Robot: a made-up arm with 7 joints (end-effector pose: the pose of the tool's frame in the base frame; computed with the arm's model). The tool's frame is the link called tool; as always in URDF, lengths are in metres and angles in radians.
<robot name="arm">
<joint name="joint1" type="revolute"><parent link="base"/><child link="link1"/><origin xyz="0 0.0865 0" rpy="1.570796 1.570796 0"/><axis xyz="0 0 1"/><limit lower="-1.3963" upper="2" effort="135" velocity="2.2"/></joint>
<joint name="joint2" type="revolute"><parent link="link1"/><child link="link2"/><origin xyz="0 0 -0.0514" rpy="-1.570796 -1.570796 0"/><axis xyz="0 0 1"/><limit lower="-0.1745" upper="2" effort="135" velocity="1.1"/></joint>
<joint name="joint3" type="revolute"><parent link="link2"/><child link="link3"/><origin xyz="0 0.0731 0" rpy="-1.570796 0 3.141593"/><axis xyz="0 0 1"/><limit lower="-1.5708" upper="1.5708" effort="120" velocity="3.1"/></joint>
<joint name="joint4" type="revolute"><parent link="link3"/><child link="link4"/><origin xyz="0 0 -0.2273" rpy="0 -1.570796 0"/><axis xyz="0 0 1"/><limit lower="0" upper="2.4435" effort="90" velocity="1.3"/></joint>
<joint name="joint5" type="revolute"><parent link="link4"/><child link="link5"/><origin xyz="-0.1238 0 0" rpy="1.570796 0 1.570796"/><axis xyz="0 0 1"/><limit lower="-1.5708" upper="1.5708" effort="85" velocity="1"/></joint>
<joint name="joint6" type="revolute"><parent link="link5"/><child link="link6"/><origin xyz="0 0 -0.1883" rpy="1.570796 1.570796 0"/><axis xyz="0 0 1"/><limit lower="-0.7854" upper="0.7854" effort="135" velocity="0.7"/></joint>
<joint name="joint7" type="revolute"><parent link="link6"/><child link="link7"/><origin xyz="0 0 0" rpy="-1.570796 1.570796 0"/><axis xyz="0 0 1"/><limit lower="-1.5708" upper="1.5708" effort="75" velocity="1.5"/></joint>
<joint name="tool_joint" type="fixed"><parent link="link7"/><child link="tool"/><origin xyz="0 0 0" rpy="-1.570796 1.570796 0"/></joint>
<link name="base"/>
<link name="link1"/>
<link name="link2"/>
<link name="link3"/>
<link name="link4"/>
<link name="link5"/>
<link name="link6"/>
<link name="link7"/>
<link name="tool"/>
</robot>
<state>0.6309 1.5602 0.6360 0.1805 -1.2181 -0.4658 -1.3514</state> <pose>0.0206 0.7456 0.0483 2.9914 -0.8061 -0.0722</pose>
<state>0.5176 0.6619 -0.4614 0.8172 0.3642 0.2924 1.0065</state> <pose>0.4085 0.3739 -0.3056 -0.5212 -0.7009 -0.6000</pose>
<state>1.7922 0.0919 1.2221 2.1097 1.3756 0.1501 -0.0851</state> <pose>0.0936 0.4015 0.1149 0.9900 1.6527 -0.5353</pose>
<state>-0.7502 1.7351 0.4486 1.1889 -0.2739 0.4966 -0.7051</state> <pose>0.3219 0.5285 -0.0374 2.2985 -0.6609 -1.0414</pose>
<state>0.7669 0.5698 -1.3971 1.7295 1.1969 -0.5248 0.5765</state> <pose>0.2987 0.0178 -0.2332 -1.6282 -1.4308 -0.9082</pose>
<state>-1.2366 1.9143 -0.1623 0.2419 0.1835 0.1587 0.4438</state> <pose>0.2054 0.7101 -0.0068 1.1767 0.9594 -0.9310</pose>
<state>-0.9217 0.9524 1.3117 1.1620 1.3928 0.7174 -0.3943</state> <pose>0.0280 0.6442 -0.0709 0.5666 -0.8049 1.2127</pose>
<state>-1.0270 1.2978 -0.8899 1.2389 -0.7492 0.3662 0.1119</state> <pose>-0.1856 0.4633 -0.3293 -0.0104 0.6768 -2.1617</pose>
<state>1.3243 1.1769 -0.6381 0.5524 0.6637 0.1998 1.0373</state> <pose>0.3301 0.6232 0.0526 -0.0205 -1.4142 -0.3186</pose>
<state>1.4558 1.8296 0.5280 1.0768 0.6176 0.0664 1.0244</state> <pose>-0.2197 0.5359 0.2643 1.3287 -2.4406 -0.4044</pose>
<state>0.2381 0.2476 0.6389 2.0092 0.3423 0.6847 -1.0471</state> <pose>0.2491 0.3424 -0.0646 0.9696 -1.2870 1.3389</pose>
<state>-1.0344 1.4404 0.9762 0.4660 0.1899 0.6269 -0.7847</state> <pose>0.0744 0.7273 -0.0471 2.1803 0.2677 0.2500</pose>
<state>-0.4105 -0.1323 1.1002 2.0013 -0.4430 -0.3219 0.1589</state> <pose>0.0373 0.3660 -0.2365 1.2522 -1.2974 -0.0989</pose>
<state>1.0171 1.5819 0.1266 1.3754 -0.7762 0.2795 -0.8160</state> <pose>0.1234 0.4984 0.2808 -2.6457 0.8845 -0.2895</pose>
